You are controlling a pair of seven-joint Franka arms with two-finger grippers.
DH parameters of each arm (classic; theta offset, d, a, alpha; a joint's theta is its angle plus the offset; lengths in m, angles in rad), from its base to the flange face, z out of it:
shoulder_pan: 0 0.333 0 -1.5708
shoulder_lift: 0 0 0 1.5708
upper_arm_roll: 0 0.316 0.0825 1.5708
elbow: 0 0 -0.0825 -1.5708
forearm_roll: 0 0.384 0 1.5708
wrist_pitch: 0 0 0.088 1.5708
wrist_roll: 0 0.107 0 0
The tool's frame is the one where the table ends.
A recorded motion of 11 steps. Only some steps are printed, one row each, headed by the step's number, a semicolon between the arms.
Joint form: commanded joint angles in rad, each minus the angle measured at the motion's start. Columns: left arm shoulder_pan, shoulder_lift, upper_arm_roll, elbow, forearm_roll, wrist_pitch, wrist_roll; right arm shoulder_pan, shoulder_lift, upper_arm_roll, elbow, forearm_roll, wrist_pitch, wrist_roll.
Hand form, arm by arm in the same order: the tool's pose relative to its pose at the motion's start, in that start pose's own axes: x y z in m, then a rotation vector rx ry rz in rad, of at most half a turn. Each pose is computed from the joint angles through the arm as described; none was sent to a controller.
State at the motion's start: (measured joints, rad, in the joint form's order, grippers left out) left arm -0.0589 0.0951 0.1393 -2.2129 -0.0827 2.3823 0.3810; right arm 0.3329 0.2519 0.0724 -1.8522 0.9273 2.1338 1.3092
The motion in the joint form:
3: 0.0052 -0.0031 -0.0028 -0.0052 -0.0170 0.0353 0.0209; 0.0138 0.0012 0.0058 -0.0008 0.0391 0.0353 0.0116
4: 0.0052 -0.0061 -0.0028 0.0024 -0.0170 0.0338 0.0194; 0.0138 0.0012 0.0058 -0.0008 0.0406 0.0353 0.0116
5: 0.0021 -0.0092 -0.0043 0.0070 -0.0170 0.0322 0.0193; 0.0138 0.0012 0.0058 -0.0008 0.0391 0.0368 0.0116
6: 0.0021 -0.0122 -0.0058 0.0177 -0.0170 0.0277 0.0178; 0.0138 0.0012 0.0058 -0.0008 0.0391 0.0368 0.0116
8: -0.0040 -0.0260 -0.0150 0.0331 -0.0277 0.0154 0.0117; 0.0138 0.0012 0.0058 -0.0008 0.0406 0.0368 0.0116
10: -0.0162 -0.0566 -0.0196 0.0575 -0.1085 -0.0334 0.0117; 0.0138 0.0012 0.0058 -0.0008 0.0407 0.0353 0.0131
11: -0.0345 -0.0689 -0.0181 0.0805 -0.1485 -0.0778 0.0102; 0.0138 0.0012 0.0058 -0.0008 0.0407 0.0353 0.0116
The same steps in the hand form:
3: 0.0015 -0.0021 -0.0027 0.0018 0.0352 0.0057; -0.0079 -0.0001 0.0058 0.0268 -0.0242 0.0214
4: 0.0039 -0.0026 -0.0074 0.0042 0.0440 0.0048; -0.0080 -0.0001 0.0058 0.0271 -0.0254 0.0222
5: 0.0060 -0.0005 -0.0107 0.0049 0.0499 0.0097; -0.0079 -0.0002 0.0056 0.0282 -0.0238 0.0214
6: 0.0093 -0.0003 -0.0164 0.0068 0.0588 0.0104; -0.0079 -0.0002 0.0056 0.0282 -0.0238 0.0214
8: 0.0155 0.0074 -0.0291 -0.0002 0.0782 0.0133; -0.0079 -0.0002 0.0056 0.0285 -0.0250 0.0222
10: 0.0211 0.0183 -0.0518 -0.0638 0.1068 -0.0209; -0.0080 -0.0001 0.0058 0.0271 -0.0255 0.0237
11: 0.0260 0.0292 -0.0644 -0.1041 0.1095 -0.0263; -0.0080 -0.0001 0.0058 0.0271 -0.0254 0.0222

